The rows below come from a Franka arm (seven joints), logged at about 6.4 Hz.
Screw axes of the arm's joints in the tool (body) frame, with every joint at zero. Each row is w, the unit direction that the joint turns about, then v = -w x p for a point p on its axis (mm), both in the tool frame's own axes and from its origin. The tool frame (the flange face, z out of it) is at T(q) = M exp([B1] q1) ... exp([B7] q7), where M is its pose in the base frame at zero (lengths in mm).
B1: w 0 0 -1 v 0 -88 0
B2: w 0 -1 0 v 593 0 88
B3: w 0 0 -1 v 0 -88 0
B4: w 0 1 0 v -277 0 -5.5
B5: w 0 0 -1 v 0 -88 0
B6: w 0 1 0 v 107 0 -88
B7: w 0 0 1 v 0 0 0
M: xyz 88 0 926 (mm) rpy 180 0 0 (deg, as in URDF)
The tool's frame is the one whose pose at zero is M.
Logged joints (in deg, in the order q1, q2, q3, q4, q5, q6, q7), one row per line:
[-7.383 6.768 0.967 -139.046 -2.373 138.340 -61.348]
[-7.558 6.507 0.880 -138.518 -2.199 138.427 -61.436]
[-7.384 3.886 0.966 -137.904 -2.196 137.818 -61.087]
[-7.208 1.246 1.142 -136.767 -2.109 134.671 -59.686]
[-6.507 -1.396 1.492 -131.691 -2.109 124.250 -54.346]
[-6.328 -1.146 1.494 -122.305 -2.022 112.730 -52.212]
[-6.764 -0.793 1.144 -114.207 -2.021 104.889 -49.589]
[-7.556 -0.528 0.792 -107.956 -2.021 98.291 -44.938]
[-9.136 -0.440 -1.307 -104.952 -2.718 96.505 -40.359]
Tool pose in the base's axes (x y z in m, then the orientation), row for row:
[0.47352 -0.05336 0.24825 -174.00 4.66 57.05]
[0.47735 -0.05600 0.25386 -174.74 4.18 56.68]
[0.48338 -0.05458 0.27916 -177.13 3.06 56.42]
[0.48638 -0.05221 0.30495 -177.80 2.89 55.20]
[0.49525 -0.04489 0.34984 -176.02 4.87 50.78]
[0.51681 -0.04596 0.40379 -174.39 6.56 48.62]
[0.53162 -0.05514 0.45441 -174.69 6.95 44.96]
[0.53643 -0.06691 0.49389 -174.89 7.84 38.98]
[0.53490 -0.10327 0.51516 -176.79 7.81 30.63]
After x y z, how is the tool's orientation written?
As angles about the fixed x, y, z axes (roll, pitch, yaw), in degrees.
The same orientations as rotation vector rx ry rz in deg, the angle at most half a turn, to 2 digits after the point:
[-155.37 -84.02 10.73]
[-156.01 -83.81 9.55]
[-157.62 -84.42 6.33]
[-158.94 -82.99 5.60]
[-161.14 -76.19 9.50]
[-161.63 -72.47 12.82]
[-163.99 -67.32 13.09]
[-167.27 -58.63 14.09]
[-172.25 -46.82 13.07]

